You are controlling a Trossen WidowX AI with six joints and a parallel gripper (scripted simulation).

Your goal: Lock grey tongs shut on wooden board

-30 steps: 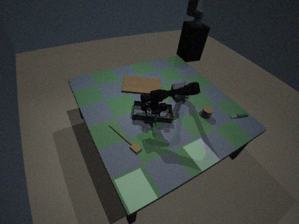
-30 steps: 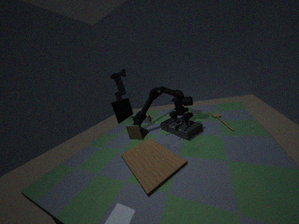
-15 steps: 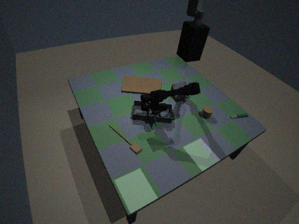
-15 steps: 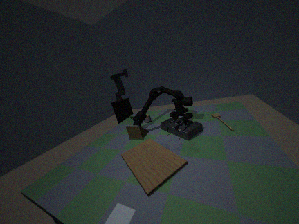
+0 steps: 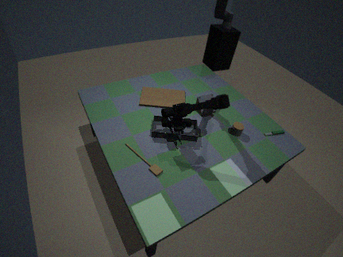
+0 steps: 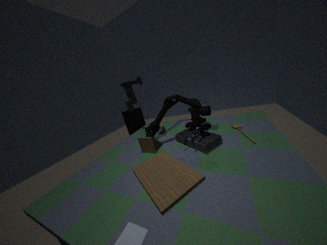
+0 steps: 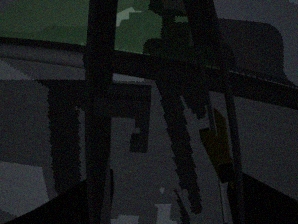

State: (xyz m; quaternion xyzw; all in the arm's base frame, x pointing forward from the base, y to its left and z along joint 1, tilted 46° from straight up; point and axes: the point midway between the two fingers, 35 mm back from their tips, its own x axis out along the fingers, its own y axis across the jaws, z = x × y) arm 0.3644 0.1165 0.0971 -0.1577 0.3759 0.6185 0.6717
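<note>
The roasting tin is 3 cm to the right of my gripper tip and 1 cm behind it. From my gripper tip the other things lie so: wooden board (39 cm to the right, 8 cm behind, 2 cm below); then small brown cylinder (44 cm behind, 13 cm to the left).
</note>
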